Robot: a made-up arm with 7 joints.
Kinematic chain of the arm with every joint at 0, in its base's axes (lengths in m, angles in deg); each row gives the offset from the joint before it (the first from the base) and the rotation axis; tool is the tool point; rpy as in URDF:
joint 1: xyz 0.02 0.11 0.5 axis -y
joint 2: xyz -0.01 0.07 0 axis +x
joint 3: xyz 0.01 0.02 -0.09 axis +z
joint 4: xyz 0 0 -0.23 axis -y
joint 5: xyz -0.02 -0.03 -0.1 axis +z
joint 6: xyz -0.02 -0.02 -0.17 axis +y
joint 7: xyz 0.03 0 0 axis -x
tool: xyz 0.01 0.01 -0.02 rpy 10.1 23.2 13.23
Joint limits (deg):
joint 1: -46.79..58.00
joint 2: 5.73..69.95
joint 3: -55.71..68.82
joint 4: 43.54..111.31
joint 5: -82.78..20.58
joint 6: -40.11..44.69
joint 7: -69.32..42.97
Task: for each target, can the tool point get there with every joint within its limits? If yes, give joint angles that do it. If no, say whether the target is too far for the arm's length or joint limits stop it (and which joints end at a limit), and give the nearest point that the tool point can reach.
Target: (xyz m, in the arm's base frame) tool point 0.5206 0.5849 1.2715
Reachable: no: too far | nearest point 0.2430 0.5210 0.7343 | short by 0.608 m
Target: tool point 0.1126 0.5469 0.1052
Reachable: yes | joints -16.22 27.72 49.55 61.28 -63.91 -9.12 32.12
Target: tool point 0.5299 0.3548 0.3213
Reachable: yes | joints 42.87 17.70 10.41 57.07 -14.13 34.88 12.80
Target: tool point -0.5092 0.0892 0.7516
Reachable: no: joint limits stop it (at a limit: joint 1, joint 2, joint 3, joint 4, joint 5) | nearest point -0.0591 0.4707 0.7047 | short by 0.592 m
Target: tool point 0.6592 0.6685 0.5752
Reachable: no: too far | nearest point 0.4715 0.5566 0.4920 | short by 0.234 m
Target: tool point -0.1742 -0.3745 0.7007
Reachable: no: joint limits stop it (at a limit: joint 1, joint 2, joint 3, joint 4, joint 7) | nearest point -0.0878 -0.0336 0.2598 | short by 0.564 m
